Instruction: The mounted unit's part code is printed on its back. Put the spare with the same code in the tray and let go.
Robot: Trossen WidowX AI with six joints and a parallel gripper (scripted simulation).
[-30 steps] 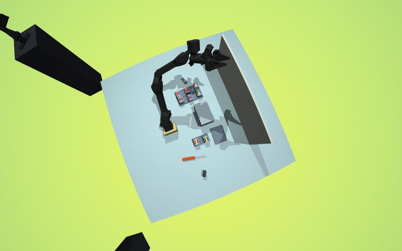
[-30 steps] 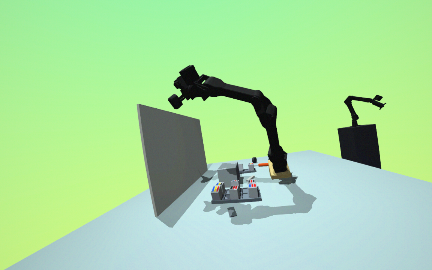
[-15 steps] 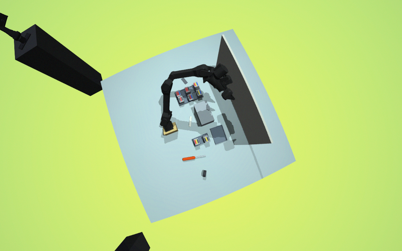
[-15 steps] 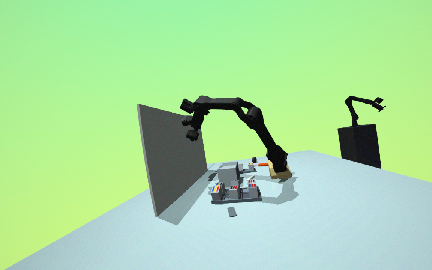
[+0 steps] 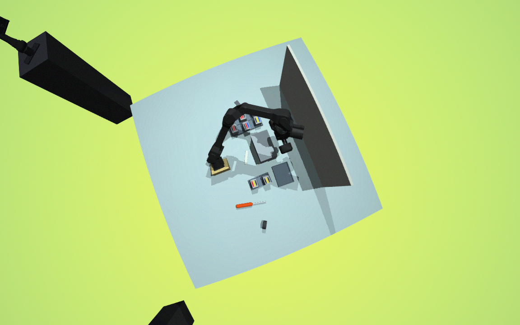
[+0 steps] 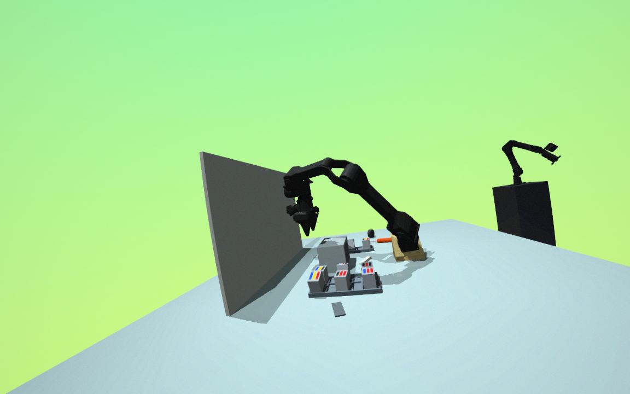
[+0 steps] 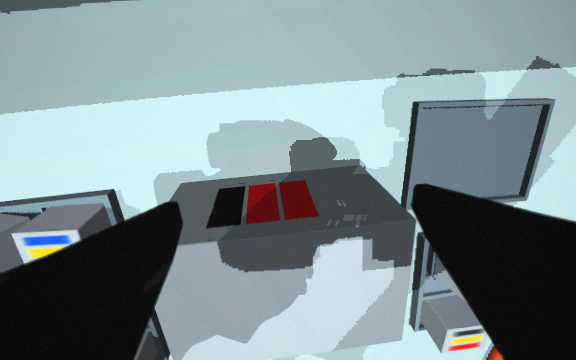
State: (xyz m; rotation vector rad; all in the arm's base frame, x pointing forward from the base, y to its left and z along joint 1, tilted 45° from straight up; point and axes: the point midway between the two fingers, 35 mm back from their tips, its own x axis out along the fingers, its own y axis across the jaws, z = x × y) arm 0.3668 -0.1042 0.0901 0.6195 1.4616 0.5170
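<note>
Now: the grey spares rack 21 cm to the left of my gripper tip, 13 cm below it and 13 cm behind it. Round my gripper tip: tall pale grey box 9 cm below, 9 cm behind, 2 cm to the left; dark wall panel 17 cm ahead, 8 cm above; flat grey tray 18 cm to the right, 14 cm below, 4 cm behind.
</note>
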